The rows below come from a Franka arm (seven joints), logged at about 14 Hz.
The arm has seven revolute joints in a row. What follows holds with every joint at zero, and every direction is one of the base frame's. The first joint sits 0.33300 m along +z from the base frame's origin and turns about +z. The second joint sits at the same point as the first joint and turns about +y. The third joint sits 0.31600 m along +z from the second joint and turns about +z. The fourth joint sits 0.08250 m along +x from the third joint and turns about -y. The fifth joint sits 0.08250 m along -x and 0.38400 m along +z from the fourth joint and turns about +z. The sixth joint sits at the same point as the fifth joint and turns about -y. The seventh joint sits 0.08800 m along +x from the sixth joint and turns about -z. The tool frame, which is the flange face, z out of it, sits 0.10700 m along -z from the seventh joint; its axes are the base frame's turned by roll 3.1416, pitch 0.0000 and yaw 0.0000 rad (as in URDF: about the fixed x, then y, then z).
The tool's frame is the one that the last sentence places.
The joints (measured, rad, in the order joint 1, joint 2, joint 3, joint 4, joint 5, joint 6, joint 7), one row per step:
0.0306, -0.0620, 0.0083, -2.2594, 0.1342, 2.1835, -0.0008
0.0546, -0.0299, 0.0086, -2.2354, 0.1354, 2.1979, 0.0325
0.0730, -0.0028, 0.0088, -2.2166, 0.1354, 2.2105, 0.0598
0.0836, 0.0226, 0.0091, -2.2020, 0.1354, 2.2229, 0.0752
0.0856, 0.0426, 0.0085, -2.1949, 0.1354, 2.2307, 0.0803
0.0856, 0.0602, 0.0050, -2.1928, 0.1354, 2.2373, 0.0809
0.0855, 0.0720, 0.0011, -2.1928, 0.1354, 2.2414, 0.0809
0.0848, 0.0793, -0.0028, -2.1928, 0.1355, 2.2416, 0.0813
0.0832, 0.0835, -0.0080, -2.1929, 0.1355, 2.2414, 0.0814
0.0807, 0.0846, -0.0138, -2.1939, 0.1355, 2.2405, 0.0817
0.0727, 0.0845, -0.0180, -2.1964, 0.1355, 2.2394, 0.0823
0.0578, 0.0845, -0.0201, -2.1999, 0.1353, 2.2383, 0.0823
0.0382, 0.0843, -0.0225, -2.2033, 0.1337, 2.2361, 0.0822
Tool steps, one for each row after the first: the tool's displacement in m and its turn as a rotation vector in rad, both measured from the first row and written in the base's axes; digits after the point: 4 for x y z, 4 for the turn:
0.0089, 0.0127, -0.0045, 0.0000, -0.0025, -0.0111
0.0158, 0.0227, -0.0092, -0.0007, -0.0038, -0.0210
0.0216, 0.0288, -0.0151, -0.0015, -0.0037, -0.0267
0.0250, 0.0297, -0.0220, -0.0026, 0.0019, -0.0312
0.0270, 0.0279, -0.0300, -0.0042, 0.0108, -0.0360
0.0279, 0.0258, -0.0360, -0.0056, 0.0185, -0.0404
0.0283, 0.0233, -0.0399, -0.0065, 0.0256, -0.0455
0.0286, 0.0197, -0.0422, -0.0073, 0.0300, -0.0523
0.0286, 0.0152, -0.0433, -0.0079, 0.0330, -0.0608
0.0282, 0.0087, -0.0444, -0.0083, 0.0366, -0.0735
0.0275, -0.0005, -0.0460, -0.0086, 0.0412, -0.0902
0.0266, -0.0123, -0.0475, -0.0098, 0.0466, -0.1108

